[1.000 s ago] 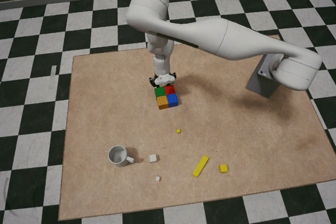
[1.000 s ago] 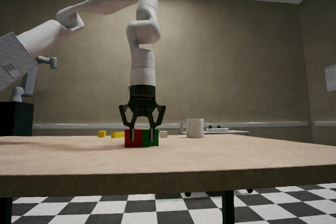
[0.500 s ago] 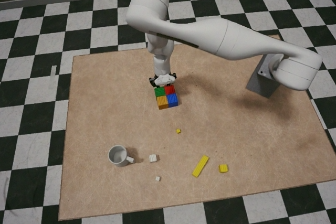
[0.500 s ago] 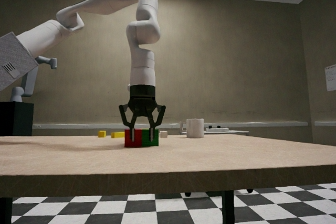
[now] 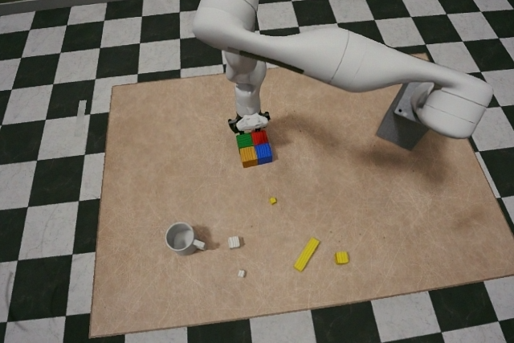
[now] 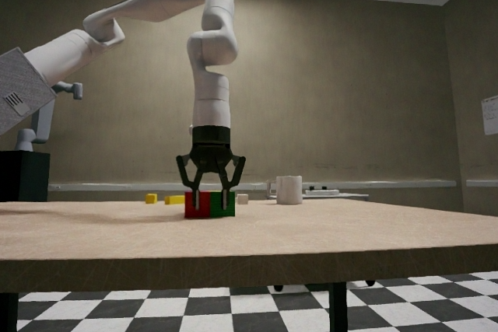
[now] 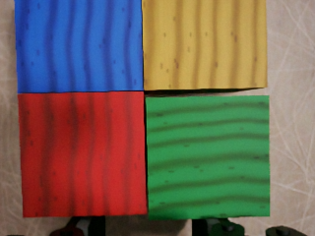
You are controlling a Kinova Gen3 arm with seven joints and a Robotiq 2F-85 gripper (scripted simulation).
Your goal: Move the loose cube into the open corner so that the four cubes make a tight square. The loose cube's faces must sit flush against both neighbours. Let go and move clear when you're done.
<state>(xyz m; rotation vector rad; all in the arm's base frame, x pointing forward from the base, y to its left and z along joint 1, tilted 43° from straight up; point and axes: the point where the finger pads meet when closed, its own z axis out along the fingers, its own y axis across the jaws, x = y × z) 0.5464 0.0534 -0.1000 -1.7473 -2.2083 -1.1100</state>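
The green cube lies 40 mm to the left of my hand, 10 mm below it and 10 mm ahead of it. From my hand the other things lie so: red cube 40 mm behind, 30 mm to the left, 10 mm below; blue cube 70 mm to the left, 50 mm behind, 10 mm below; orange cube 90 mm to the left, 10 mm below, 10 mm behind.
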